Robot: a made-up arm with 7 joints. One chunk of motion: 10 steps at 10 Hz.
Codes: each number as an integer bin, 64 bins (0 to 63) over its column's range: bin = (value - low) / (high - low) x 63, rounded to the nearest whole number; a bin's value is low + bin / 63 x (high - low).
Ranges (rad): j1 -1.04..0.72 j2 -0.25..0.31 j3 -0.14..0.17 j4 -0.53..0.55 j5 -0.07..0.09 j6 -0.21..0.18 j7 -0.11..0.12
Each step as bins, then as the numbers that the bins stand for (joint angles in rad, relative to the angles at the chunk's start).
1 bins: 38 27 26 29 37 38 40
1 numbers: 0.0216 -0.0100 -0.0121 -0.0329 0.0240 0.0252 0.0360
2 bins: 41 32 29 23 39 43 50
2 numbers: 0.1054 0.0344 0.0027 -0.1357 0.0290 0.0562 0.0725
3 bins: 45 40 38 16 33 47 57
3 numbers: 0.2171 0.1056 0.0470 -0.2557 0.0138 0.0810 0.0981
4 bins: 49 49 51 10 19 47 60
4 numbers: 0.3289 0.1856 0.1110 -0.3586 -0.0217 0.0810 0.1090
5 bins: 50 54 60 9 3 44 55
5 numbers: 0.3568 0.2300 0.1552 -0.3757 -0.0624 0.0624 0.0908
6 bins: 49 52 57 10 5 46 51
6 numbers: 0.3289 0.2122 0.1405 -0.3586 -0.0573 0.0748 0.0762
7 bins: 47 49 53 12 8 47 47
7 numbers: 0.2730 0.1856 0.1208 -0.3243 -0.0497 0.0810 0.0616
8 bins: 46 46 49 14 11 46 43
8 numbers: 0.2451 0.1589 0.1011 -0.2900 -0.0421 0.0748 0.0470
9 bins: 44 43 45 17 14 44 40
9 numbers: 0.1892 0.1322 0.0814 -0.2386 -0.0344 0.0624 0.0360
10 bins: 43 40 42 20 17 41 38
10 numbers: 0.1613 0.1056 0.0667 -0.1871 -0.0268 0.0438 0.0287
